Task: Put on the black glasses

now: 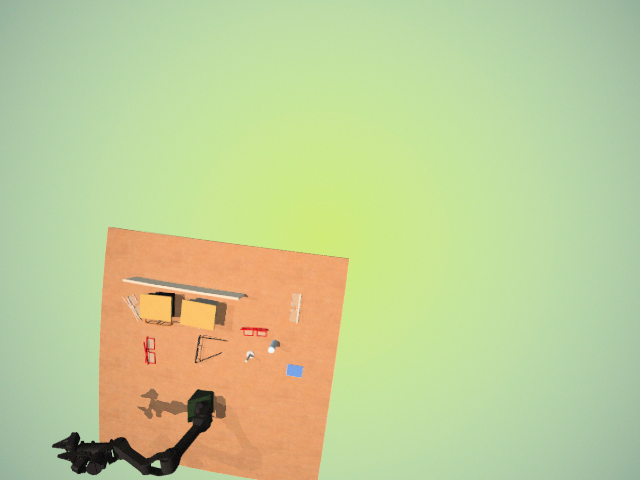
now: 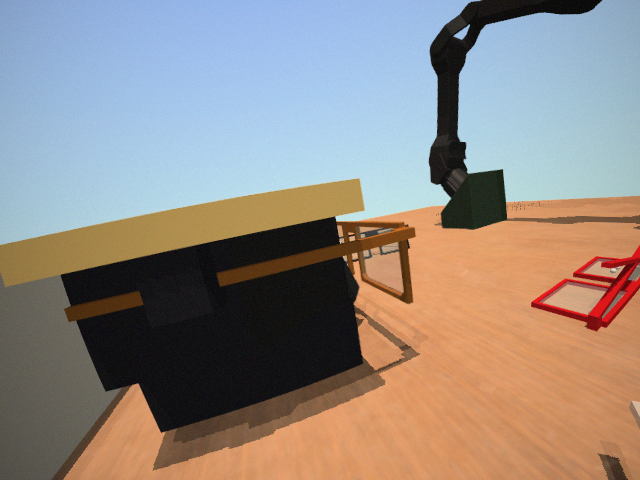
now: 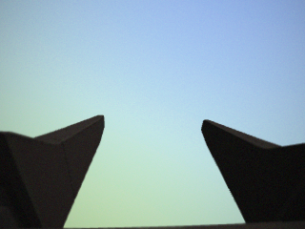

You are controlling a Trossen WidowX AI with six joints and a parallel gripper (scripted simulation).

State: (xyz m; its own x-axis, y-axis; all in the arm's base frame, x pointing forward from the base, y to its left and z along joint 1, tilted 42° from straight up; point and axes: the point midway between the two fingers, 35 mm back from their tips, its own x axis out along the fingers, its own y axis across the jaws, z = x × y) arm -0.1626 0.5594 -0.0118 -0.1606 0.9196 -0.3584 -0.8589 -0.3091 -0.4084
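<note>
My gripper tip is 420 mm short of the black glasses, 430 mm to the left of it and 450 mm above it. Also, from my gripper tip: dark display head (560 mm ahead, 160 mm to the right, 410 mm below); then blue square (400 mm ahead, 880 mm to the right, 460 mm below); then long pale panel (700 mm ahead, 260 mm to the right, 410 mm below).
</note>
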